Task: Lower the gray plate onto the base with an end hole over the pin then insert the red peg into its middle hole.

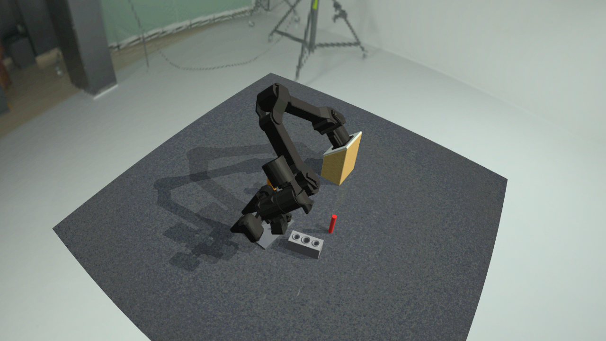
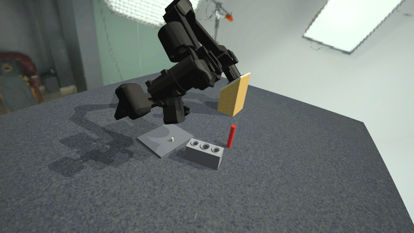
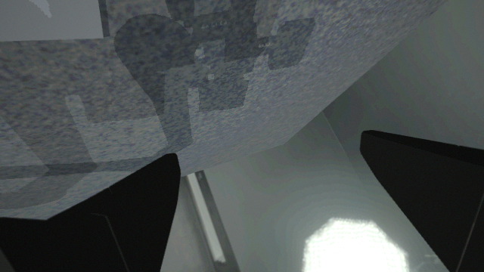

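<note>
Right now the gray plate is 16 cm to the left of my gripper tip, 11 cm behind it and 10 cm below it. The rest, counted from my gripper tip: flat gray base 13 cm below, 12 cm behind, 2 cm to the left; then orange cylinder 24 cm behind, 10 cm below, 6 cm to the right; then red peg 22 cm behind, 19 cm to the left, 10 cm below.
</note>
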